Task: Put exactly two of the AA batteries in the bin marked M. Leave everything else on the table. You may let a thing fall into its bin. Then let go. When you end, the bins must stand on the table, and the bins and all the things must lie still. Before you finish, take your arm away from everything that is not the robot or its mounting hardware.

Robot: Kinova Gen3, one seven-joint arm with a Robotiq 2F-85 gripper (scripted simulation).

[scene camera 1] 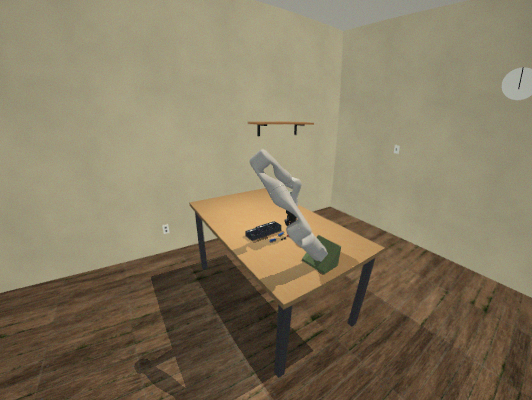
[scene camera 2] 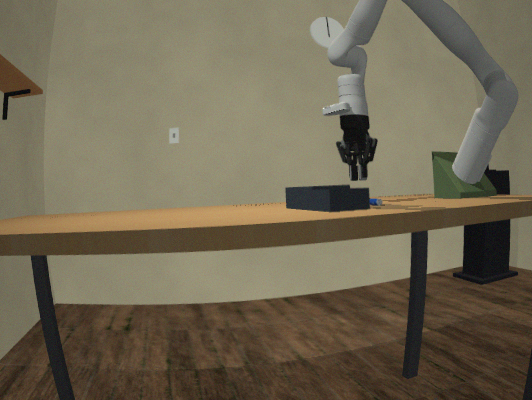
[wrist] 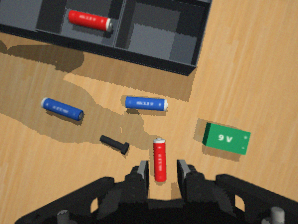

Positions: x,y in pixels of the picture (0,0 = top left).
Labels:
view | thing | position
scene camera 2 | gripper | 358,180
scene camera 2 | dark bin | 316,198
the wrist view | gripper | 162,170
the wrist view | dark bin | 179,38
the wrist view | green 9V battery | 225,138

